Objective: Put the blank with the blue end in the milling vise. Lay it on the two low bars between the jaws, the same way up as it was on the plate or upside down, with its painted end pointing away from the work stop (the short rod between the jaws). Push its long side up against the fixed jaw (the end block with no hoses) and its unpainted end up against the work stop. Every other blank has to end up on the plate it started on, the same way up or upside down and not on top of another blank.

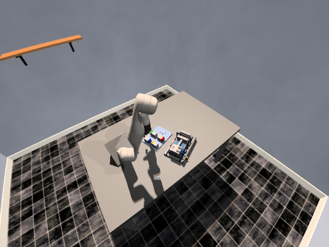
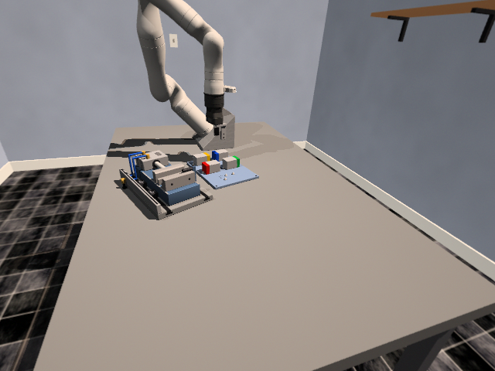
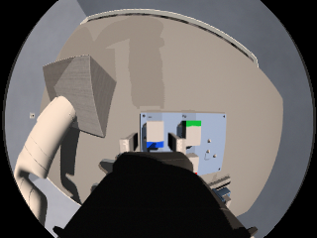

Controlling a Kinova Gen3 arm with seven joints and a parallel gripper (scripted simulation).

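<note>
My hand is 10 cm above the blue-ended blank. Round my hand: yellow-ended blank: 4 cm ahead, 8 cm to the right, 10 cm below; light blue plate: 11 cm ahead, 1 cm to the right, 12 cm below; green-ended blank: 9 cm ahead, 3 cm to the left, 10 cm below.
</note>
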